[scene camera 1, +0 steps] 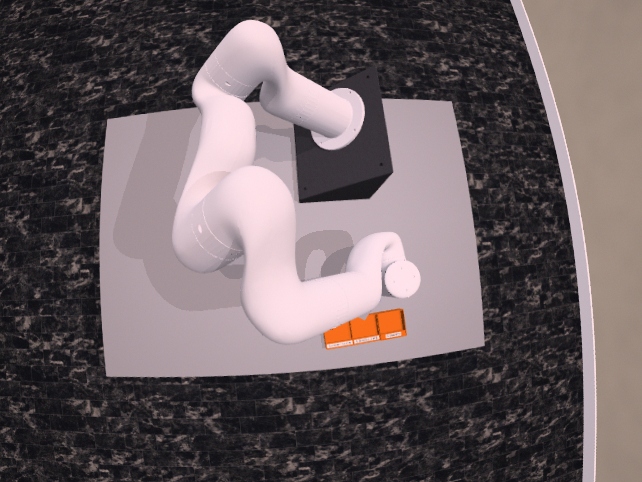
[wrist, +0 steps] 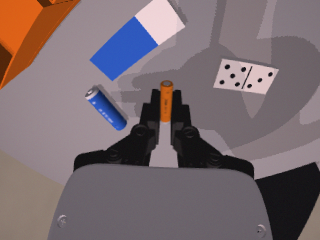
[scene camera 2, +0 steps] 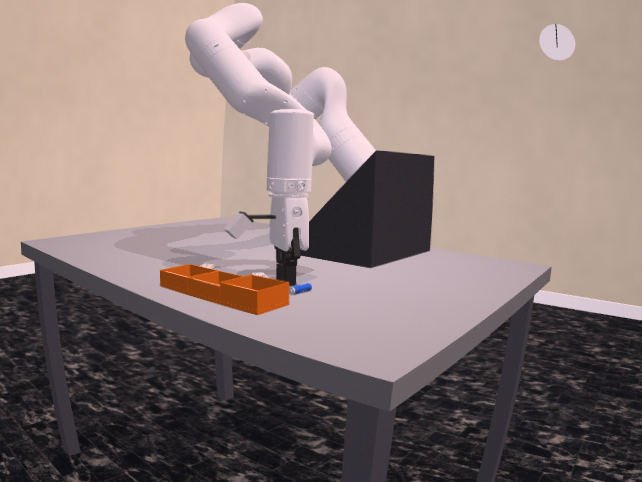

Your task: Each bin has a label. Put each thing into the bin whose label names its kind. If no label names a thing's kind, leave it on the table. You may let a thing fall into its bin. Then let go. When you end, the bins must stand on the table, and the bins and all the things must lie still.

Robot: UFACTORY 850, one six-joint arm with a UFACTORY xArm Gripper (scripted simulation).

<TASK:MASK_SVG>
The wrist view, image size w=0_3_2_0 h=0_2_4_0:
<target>my gripper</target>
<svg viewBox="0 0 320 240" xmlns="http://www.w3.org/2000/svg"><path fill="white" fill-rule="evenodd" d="M47 240L273 240L266 207L261 192L254 181L254 166L247 160L222 155L200 137L198 129L191 124L189 105L182 104L181 90L172 92L171 145L173 145L174 150L177 152L178 168L149 166L151 151L159 143L161 92L158 89L152 89L150 103L143 103L139 124L132 127L128 136L113 144L107 150L82 153L75 158L73 173L60 196Z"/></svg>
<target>white domino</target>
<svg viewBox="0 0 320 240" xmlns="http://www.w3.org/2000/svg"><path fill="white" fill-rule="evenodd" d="M212 85L214 88L266 94L279 69L271 64L220 55Z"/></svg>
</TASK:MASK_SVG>
